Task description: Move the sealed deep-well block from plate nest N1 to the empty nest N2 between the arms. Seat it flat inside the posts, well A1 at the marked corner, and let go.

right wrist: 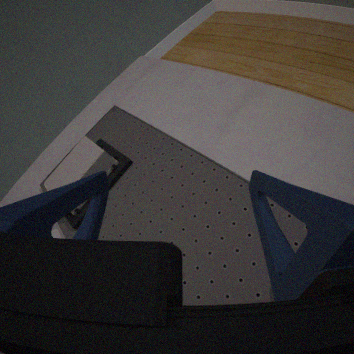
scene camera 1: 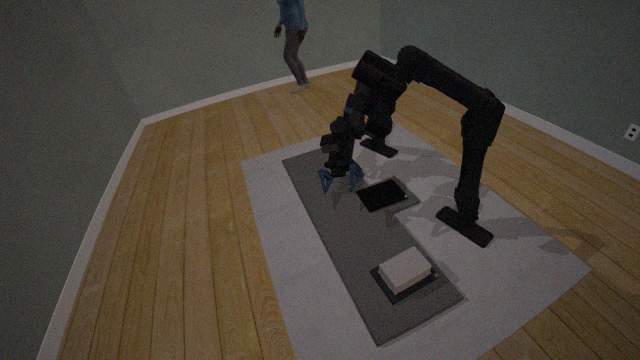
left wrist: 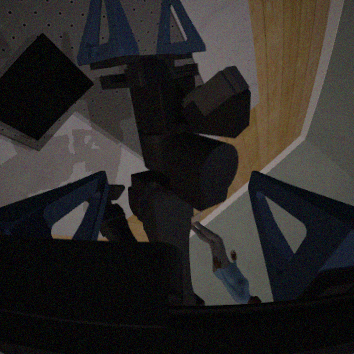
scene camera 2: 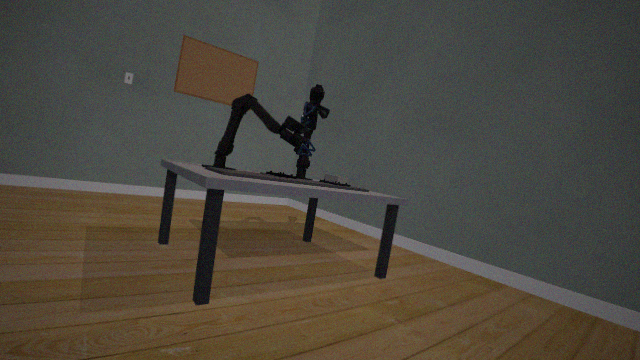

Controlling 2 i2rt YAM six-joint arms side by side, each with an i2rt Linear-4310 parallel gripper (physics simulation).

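Where they show: left gripper, fingertip midpoint: (scene camera 1: 356, 128) (left wrist: 178, 178) (scene camera 2: 303, 120); right gripper, fingertip midpoint: (right wrist: 178, 178) (scene camera 1: 337, 192) (scene camera 2: 313, 153); left arm's base at its link origin: (scene camera 1: 463, 226); right arm's base at its link origin: (scene camera 1: 378, 148).
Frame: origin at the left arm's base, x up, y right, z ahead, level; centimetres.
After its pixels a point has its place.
Note:
The pale sealed block (scene camera 1: 404, 269) {x 6.7, y 0.5, z 31.5 cm} (scene camera 2: 330, 177) {x 5.1, y 5.1, z 29.0 cm} (right wrist: 75, 162) {x 6.7, y 1.4, z 31.5 cm} sits flat on the dark nest N1 (scene camera 1: 394, 298) {x 2.5, y -2.5, z 38.1 cm} (right wrist: 125, 167) {x 1.9, y 8.3, z 35.4 cm}, at the lower right in scene camera 1. The flat black nest N2 (scene camera 1: 380, 195) {x 2.4, y 29.7, z 11.7 cm} (left wrist: 42, 87) {x 2.5, y 30.2, z 12.1 cm} bears no block; a small pale mark (scene camera 1: 406, 196) {x 2.5, y 22.5, z 4.9 cm} is at its right corner. My right gripper (scene camera 1: 341, 185) {x 17.3, y 28.9, z 32.0 cm} (scene camera 2: 306, 148) {x 17.3, y 28.9, z 32.0 cm} (right wrist: 178, 178) {x 17.3, y 28.9, z 32.0 cm} is open and empty, above the grey board left of N2 in scene camera 1. My left gripper (scene camera 2: 306, 111) {x 35.0, y 30.2, z 21.7 cm} is open and empty, higher up over the right arm; in scene camera 1 the arms mostly hide it.
The perforated grey board (scene camera 1: 345, 245) {x 1.3, y 21.2, z 36.2 cm} (right wrist: 210, 215) {x 1.3, y 26.7, z 33.6 cm} lies on the white table top (scene camera 1: 270, 225) {x 0.0, y 47.6, z 51.3 cm} (right wrist: 210, 100) {x 0.0, y 16.0, z 55.6 cm}. The right arm's wrist and forearm (left wrist: 190, 165) {x 32.1, y 35.3, z 21.5 cm} fill the middle of the left wrist view, close below the left gripper. A person (scene camera 1: 294, 45) stands beyond the table.

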